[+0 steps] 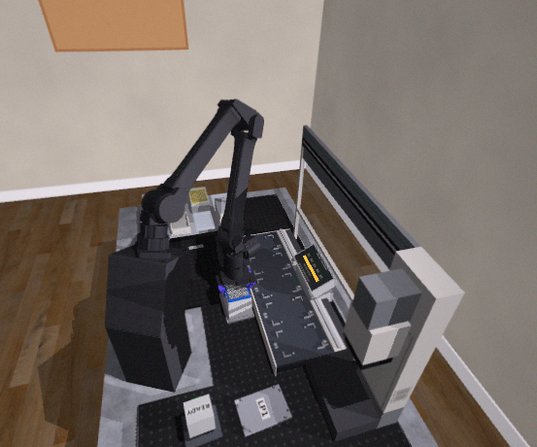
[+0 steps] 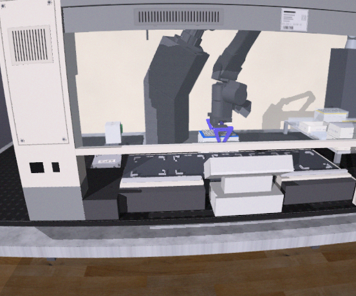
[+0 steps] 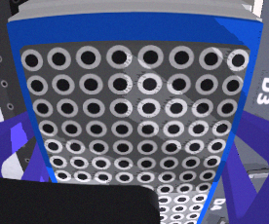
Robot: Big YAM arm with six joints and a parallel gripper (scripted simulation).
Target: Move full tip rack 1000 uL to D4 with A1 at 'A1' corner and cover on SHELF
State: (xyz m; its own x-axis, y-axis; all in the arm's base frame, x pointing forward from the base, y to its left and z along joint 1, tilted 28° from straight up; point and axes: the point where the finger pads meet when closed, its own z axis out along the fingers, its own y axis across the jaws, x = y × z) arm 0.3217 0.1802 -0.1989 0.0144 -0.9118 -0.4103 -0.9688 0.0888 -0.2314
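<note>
Now: the tip rack 10 mm ahead of my hand and 10 mm to the right of it. Round my hand: shelf label (100 mm behind, 380 mm to the left, 80 mm below); ready block (190 mm behind, 360 mm to the right); regrip nest RG (70 mm below).
</note>
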